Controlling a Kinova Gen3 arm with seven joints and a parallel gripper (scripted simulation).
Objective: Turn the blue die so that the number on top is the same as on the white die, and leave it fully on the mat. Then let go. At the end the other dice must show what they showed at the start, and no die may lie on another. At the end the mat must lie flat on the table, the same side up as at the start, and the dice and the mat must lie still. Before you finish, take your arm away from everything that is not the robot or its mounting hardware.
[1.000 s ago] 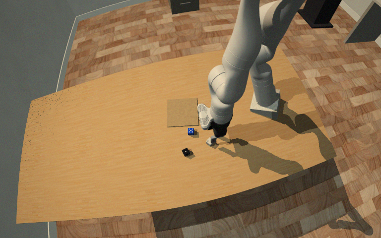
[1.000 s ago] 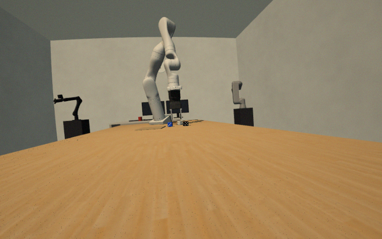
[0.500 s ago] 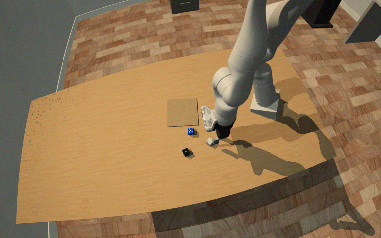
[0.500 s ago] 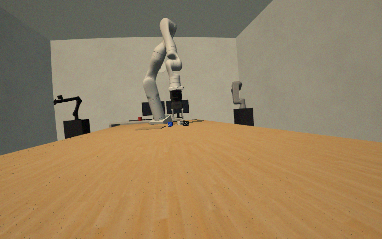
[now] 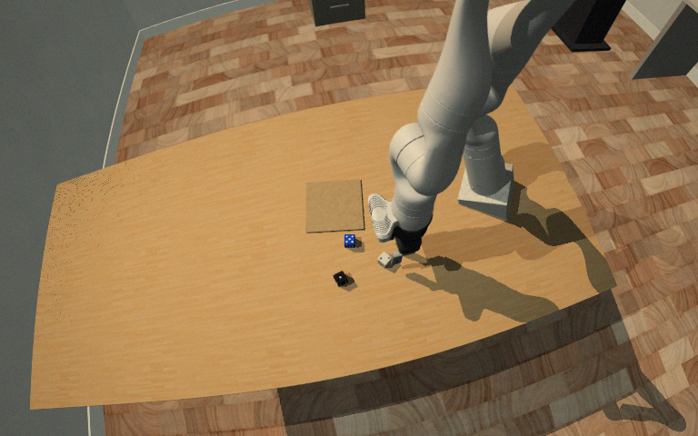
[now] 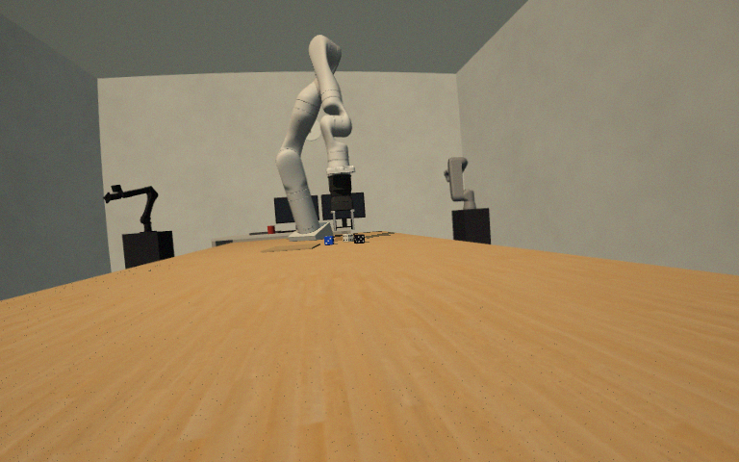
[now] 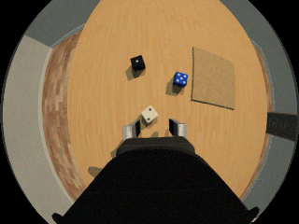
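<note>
My gripper is now 4 cm above the white die, 2 cm short of it and 1 cm to the right of it. Also, from my hand: tan mat (16 cm to the right, 10 cm ahead, 5 cm below); then blue die (9 cm ahead, 6 cm to the right, 4 cm below); then black die (13 cm ahead, 4 cm below, 3 cm to the left).
</note>
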